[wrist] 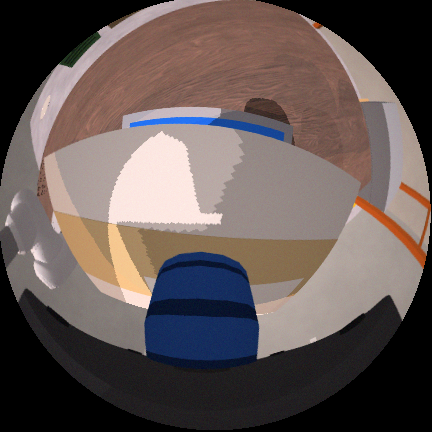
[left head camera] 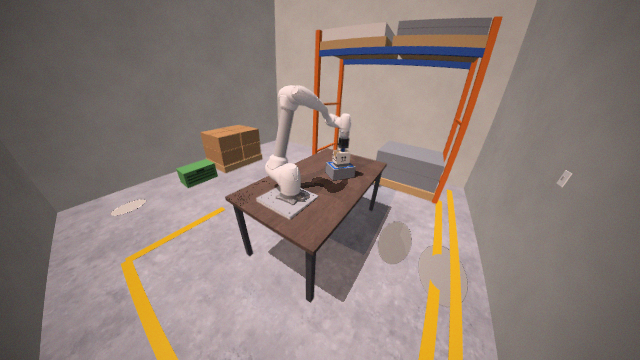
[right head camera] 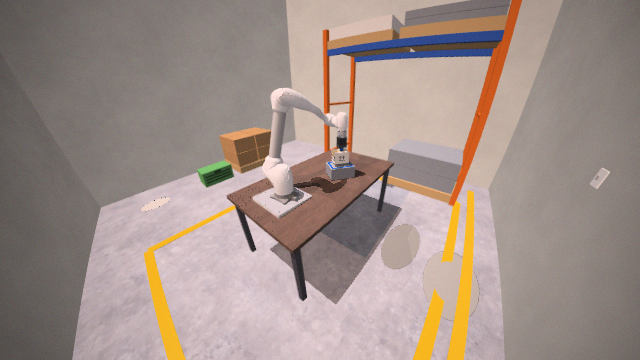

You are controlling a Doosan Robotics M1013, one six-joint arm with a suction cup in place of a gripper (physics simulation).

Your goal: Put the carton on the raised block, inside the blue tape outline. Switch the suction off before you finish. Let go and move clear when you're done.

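Pixels of known places: hand, tool point: [wrist: 203, 259] [left head camera: 342, 152] [right head camera: 341, 151]; arm's base, link origin: [left head camera: 290, 196] [right head camera: 284, 195].
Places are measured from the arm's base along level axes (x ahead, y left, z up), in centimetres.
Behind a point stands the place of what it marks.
The white and tan carton [left head camera: 342, 158] @(x 58.3, y -21.7, z 18.7 cm) [right head camera: 340, 158] @(x 57.9, y -21.6, z 18.4 cm) [wrist: 280, 195] is upright under my suction gripper [left head camera: 343, 149] [right head camera: 341, 148] [wrist: 202, 280]. The blue cup meets the carton's top, and the carton is held on it. The carton is over the grey raised block [left head camera: 341, 173] @(x 53.8, y -23.8, z 4.5 cm) [right head camera: 341, 173] @(x 54.9, y -24.8, z 4.2 cm), at or very near its top; I cannot tell if the two touch. Part of the blue tape outline [wrist: 175, 121] @(x 65.4, y -10.3, z 9.7 cm) shows past the carton's far edge in the wrist view, with a strip of block top beyond it. The rest of the outline is largely hidden by the carton.
The block stands on the brown table [left head camera: 320, 225] @(x -15.9, y -35.6, z -2.3 cm) [right head camera: 310, 225] @(x -14.7, y -37.9, z -2.3 cm), towards the end away from the arm's base plate [left head camera: 287, 210] @(x -16.4, y -8.8, z 0.2 cm) [right head camera: 280, 207] @(x -13.6, y -8.6, z 0.1 cm). Behind the table is an orange and blue rack [left head camera: 317, 90] [right head camera: 326, 90]. Grey boxes [left head camera: 410, 165] [right head camera: 425, 165] stand on the floor at its foot.
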